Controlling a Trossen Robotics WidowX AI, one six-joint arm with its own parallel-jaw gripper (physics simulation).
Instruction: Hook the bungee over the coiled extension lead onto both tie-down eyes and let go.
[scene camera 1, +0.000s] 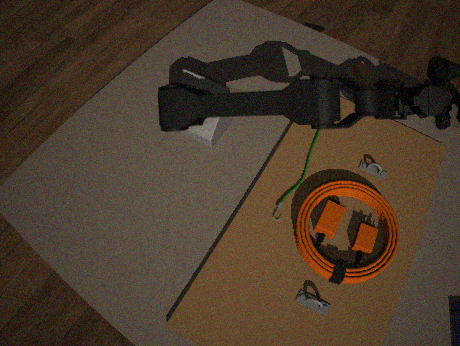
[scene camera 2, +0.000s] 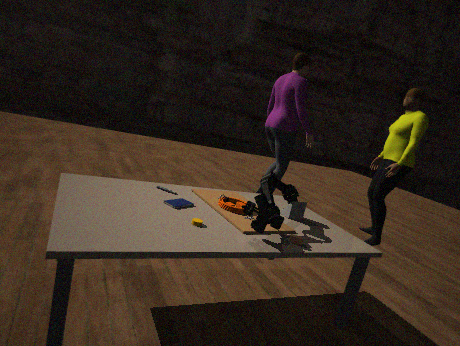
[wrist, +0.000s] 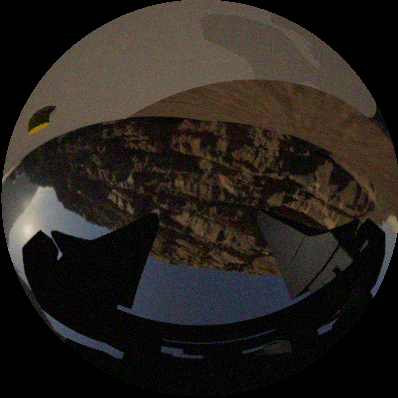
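Pixels of known places: gripper, between the fingertips: (scene camera 2: 259, 215) (wrist: 208, 216); arm's base, origin of its link: (scene camera 1: 192, 106) (scene camera 2: 294, 206).
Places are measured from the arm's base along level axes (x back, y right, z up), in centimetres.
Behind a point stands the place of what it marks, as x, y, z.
A green bungee (scene camera 1: 309, 156) @(-25.5, -2.6, -4.8) lies on the tan board (scene camera 1: 240, 280) @(-24.4, 26.4, -5.2) (scene camera 2: 206, 194) @(-45.3, 31.0, -5.2), left of the coil; its near end has a metal hook (scene camera 1: 277, 212) @(-24.5, 11.9, -4.7), and its other end is hidden under the arm. The coiled orange extension lead (scene camera 1: 391, 227) @(-45.5, 6.4, -2.3) (scene camera 2: 232, 204) @(-41.4, 8.1, -2.7) lies flat, with two orange connector blocks inside it. One metal tie-down eye (scene camera 1: 372, 167) @(-38.5, -6.3, -4.9) stands above the coil in scene camera 1, and another tie-down eye (scene camera 1: 313, 298) @(-36.9, 24.5, -2.6) stands below it. The bungee's visible hook is apart from both eyes. My gripper (wrist: 208, 216) @(-56.2, -31.3, 7.4) is open, with no object between its fingers, and faces out past the table edge.
The arm (scene camera 1: 250, 103) @(-15.3, 5.0, 13.7) stretches above the board's upper end from its base on the pale table (scene camera 1: 115, 200) @(5.3, 23.5, -6.4) (scene camera 2: 115, 225) @(-110.2, -9.2, -6.4). A yellow object (scene camera 2: 197, 221) @(-73.6, -10.6, -4.5) (wrist: 39, 121), a blue book-like block (scene camera 2: 179, 203) @(-71.4, 14.2, -5.2) and a dark pen-like object (scene camera 2: 166, 190) @(-69.5, 36.8, -5.7) lie on the table. Two people stand beyond it.
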